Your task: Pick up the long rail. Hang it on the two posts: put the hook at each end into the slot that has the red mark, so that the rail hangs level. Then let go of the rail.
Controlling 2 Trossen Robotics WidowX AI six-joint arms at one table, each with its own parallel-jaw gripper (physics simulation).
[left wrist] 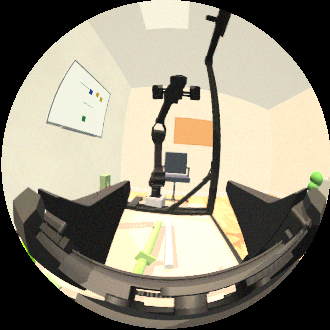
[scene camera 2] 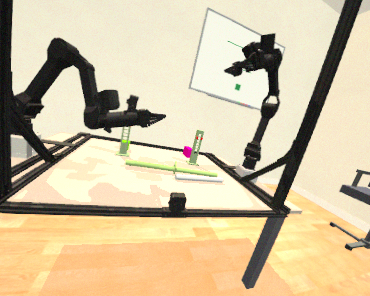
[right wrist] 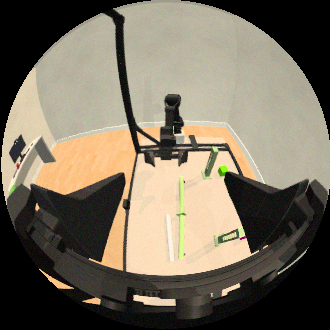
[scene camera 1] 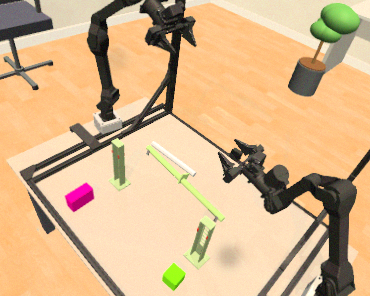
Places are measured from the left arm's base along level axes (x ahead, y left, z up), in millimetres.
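Pixels of known places: left gripper, fingertip midpoint: (left wrist: pixel 179 185) (scene camera 2: pixel 163 115) (right wrist: pixel 166 165) (scene camera 1: pixel 226 145); right gripper, fingertip midpoint: (left wrist: pixel 175 88) (scene camera 2: pixel 229 68) (right wrist: pixel 176 177) (scene camera 1: pixel 186 50); left arm's base, origin of the base link: (right wrist: pixel 177 131); right arm's base, origin of the base link: (left wrist: pixel 155 195) (scene camera 2: pixel 248 167) (scene camera 1: pixel 107 116).
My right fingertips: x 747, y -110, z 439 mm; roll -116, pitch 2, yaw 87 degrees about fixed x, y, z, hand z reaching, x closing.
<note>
Ahead of a thing's pixels: the offset from my right fingertips to its top centre.
The long green rail {dx -117, dy +57, dz -456 mm} (scene camera 1: pixel 200 197) (scene camera 2: pixel 150 165) (left wrist: pixel 153 240) (right wrist: pixel 181 200) lies on the table, with a small hook at each end and a collar at its middle. One green post {dx +54, dy +239, dz -300 mm} (scene camera 1: pixel 118 162) (scene camera 2: pixel 196 152) (right wrist: pixel 227 237) stands upright at the left in scene camera 1. The other green post {dx -366, dy +254, dz -300 mm} (scene camera 1: pixel 206 223) (scene camera 2: pixel 123 147) (right wrist: pixel 211 162) stands near the rail's lower right end there. Both bear red marks. My left gripper (scene camera 1: pixel 228 147) (scene camera 2: pixel 164 117) is open and empty above the table, beyond the rail. My right gripper (scene camera 1: pixel 184 49) (scene camera 2: pixel 229 71) is open and empty, high up.
A white rod {dx -2, dy -8, dz -493 mm} (scene camera 1: pixel 173 159) (scene camera 2: pixel 200 178) (left wrist: pixel 169 245) (right wrist: pixel 170 237) lies close beside the rail. A magenta block {dx +75, dy +405, dz -458 mm} (scene camera 1: pixel 80 197) (scene camera 2: pixel 187 151) lies near the left post in scene camera 1. A bright green cube {dx -364, dy +368, dz -468 mm} (scene camera 1: pixel 174 276) (right wrist: pixel 223 170) lies near the other post. A black frame edges the table.
</note>
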